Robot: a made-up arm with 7 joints.
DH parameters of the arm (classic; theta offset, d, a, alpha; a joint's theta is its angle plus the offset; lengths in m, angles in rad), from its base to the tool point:
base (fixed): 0.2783 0 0.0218 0
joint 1: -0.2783 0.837 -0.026 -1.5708
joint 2: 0 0.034 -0.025 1.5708
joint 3: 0 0.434 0.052 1.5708
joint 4: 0 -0.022 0.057 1.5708
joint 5: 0 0.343 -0.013 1.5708
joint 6: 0 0.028 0.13 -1.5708
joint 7: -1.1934 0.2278 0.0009 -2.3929
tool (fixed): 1.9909 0.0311 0 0
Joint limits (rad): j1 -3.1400..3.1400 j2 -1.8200..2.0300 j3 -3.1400..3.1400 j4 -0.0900..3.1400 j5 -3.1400..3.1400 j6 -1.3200..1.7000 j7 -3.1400..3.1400
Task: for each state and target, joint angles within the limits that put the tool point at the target. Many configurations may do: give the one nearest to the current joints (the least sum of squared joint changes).
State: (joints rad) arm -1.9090 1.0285 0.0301 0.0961 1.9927 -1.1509 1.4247
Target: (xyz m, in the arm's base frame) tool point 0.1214 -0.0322 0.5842
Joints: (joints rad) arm -1.6872 1.3934 0.7917 0.4772 2.0328 -0.4671 1.4821
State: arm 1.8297 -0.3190 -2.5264 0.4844 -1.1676 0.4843 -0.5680
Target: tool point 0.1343 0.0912 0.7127
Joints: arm 1.9651 -0.5258 -2.2649 0.0260 -1.2505 0.1998 -0.5887
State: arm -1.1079 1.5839 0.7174 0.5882 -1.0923 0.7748 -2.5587
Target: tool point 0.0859 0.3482 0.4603
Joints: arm -0.5763 2.0300 0.6154 0.8998 -1.1171 0.6678 -2.5352
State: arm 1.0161 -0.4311 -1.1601 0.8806 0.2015 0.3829 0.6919
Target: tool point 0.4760 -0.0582 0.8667
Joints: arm 0.9927 0.1111 -1.1326 0.7402 0.1982 0.4579 0.6616
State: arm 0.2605 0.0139 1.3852 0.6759 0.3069 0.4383 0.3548
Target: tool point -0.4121 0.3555 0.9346
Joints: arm 0.5551 0.2588 1.8176 0.7337 0.2819 0.4541 0.3625
